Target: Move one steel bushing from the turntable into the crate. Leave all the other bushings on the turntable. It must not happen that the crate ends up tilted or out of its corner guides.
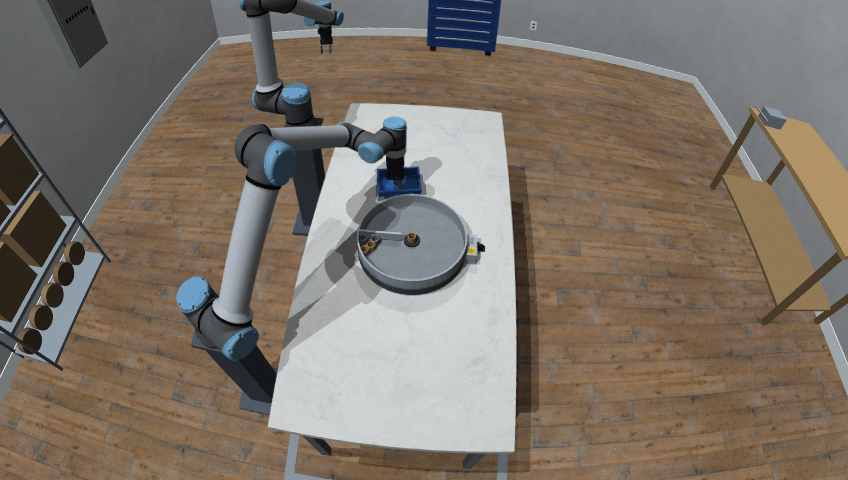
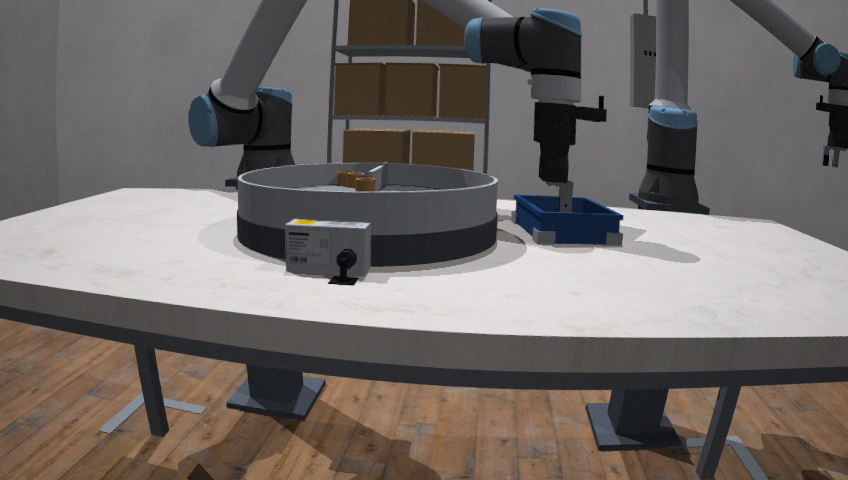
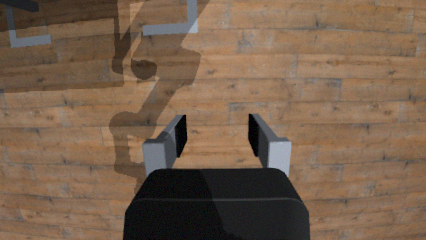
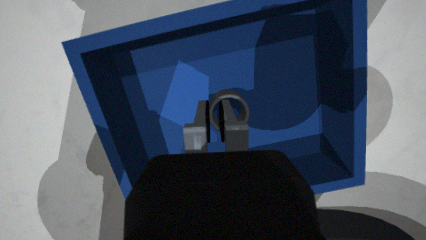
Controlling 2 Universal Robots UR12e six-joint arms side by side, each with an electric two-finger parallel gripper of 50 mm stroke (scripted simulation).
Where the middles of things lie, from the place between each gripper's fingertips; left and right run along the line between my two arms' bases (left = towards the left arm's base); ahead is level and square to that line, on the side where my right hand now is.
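Blue crate [image 2: 590, 226]: my right gripper is 1 cm short of it and 2 cm above it.
Blue crate again: my left hand is 64 cm short of it, 97 cm to the left of it and 15 cm above it.
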